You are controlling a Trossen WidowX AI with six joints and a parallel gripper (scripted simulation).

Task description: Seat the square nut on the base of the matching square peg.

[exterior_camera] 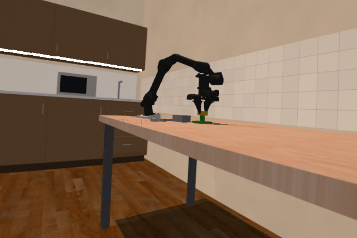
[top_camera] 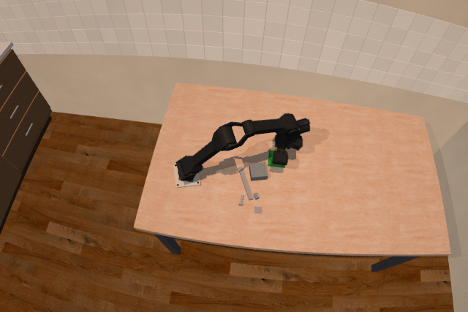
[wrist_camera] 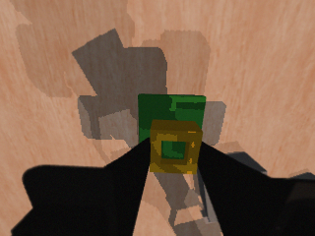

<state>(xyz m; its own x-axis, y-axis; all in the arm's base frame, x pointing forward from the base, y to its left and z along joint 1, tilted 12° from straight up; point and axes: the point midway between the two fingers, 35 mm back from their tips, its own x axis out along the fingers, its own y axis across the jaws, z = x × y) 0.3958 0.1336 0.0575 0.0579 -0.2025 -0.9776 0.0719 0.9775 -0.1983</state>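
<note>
My hand is 90 mm past the grey block, 80 mm to the left of it and 70 mm above it. The rest, counted from my hand: grey bar: 140 mm behind, 130 mm to the right, 80 mm below.
</note>
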